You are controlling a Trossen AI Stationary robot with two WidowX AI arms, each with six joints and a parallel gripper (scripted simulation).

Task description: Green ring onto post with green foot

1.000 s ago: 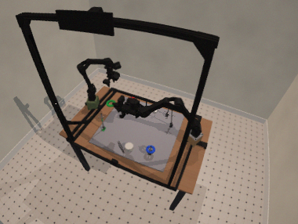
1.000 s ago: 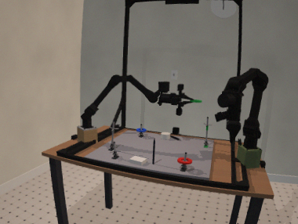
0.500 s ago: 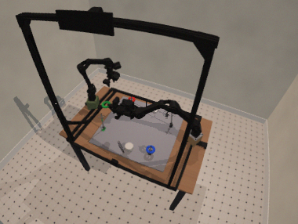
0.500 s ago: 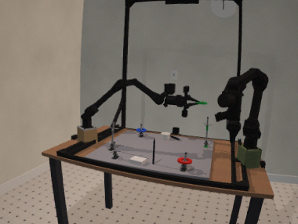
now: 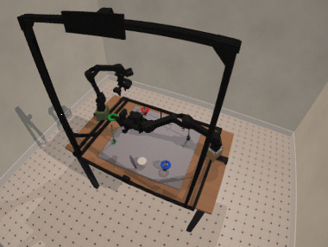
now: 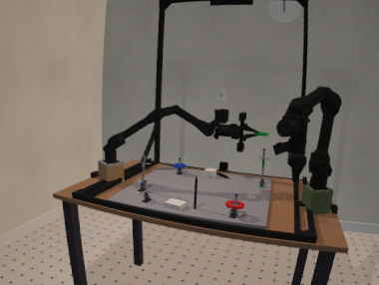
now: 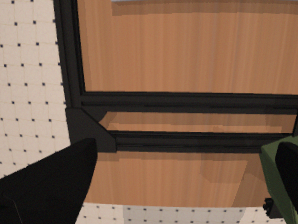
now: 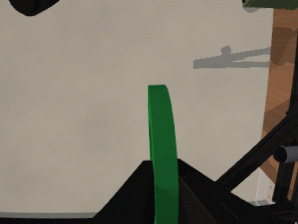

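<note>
Right now my right hand is 10 mm past the grey post, 70 mm to the right of it and 160 mm above it. The rest, counted from my right hand: green ring (50 mm to the left); then white block (370 mm ahead, 240 mm to the right, 260 mm below); then blue ring (70 mm behind, 390 mm to the right, 220 mm below).
</note>
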